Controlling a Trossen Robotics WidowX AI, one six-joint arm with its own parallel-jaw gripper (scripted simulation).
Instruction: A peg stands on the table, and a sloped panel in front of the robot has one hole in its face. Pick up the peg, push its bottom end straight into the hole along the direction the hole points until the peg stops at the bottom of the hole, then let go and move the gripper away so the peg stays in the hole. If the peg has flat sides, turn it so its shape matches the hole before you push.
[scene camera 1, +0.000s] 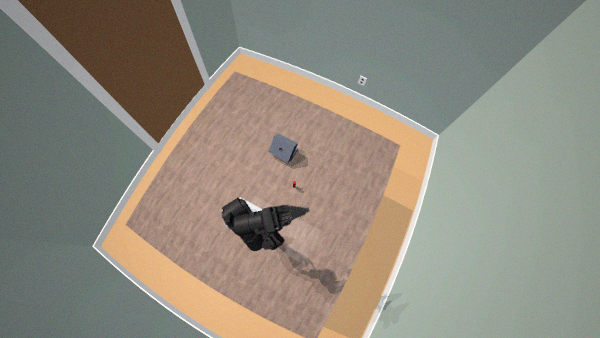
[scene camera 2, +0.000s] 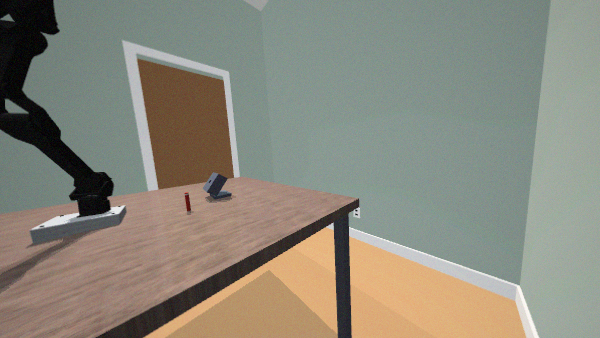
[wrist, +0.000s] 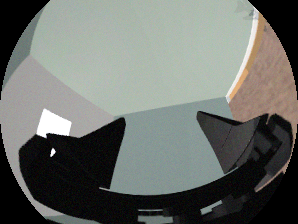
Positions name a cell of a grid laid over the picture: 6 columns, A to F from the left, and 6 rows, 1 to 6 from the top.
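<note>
Gripper (scene camera 1: D4) open, holding nothing; visible in the wrist view as well, the gripper (wrist: D4).
</note>
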